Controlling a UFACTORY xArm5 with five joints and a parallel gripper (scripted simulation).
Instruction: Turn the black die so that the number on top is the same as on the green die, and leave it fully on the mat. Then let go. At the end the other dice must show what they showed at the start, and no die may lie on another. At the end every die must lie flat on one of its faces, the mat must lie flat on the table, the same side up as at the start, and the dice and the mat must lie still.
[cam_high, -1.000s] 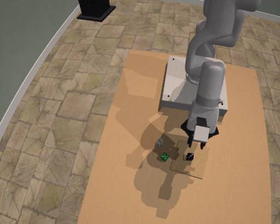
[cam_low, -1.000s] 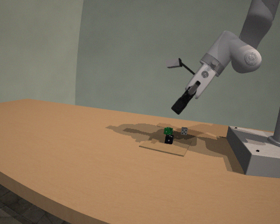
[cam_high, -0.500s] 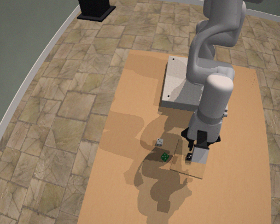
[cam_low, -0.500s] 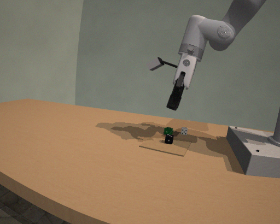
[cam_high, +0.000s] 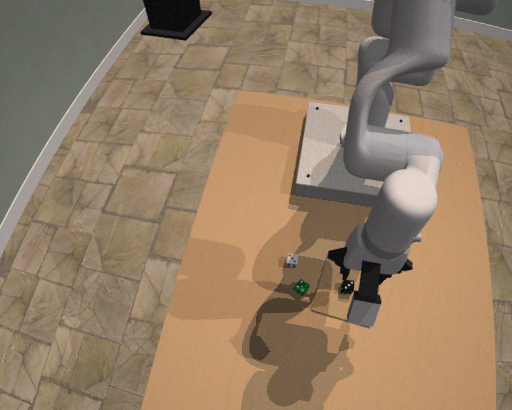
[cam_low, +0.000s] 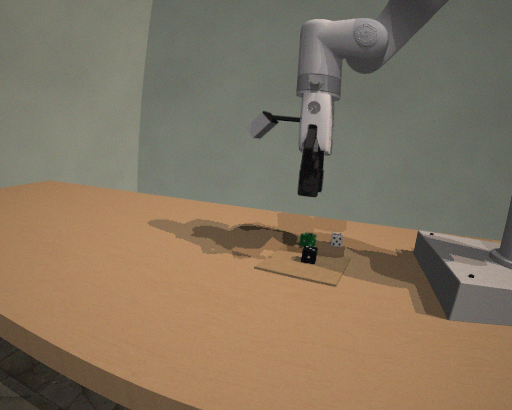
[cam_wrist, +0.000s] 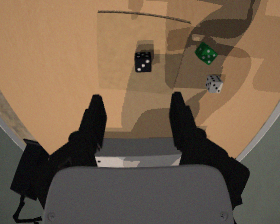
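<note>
Right now my hand is 1 cm past the black die, 1 cm to the left of it and 13 cm above it. Round my hand: tan mat (1 cm behind, 14 cm below); then green die (3 cm ahead, 11 cm to the right, 13 cm below); then white die (3 cm behind, 15 cm to the right, 13 cm below).
</note>
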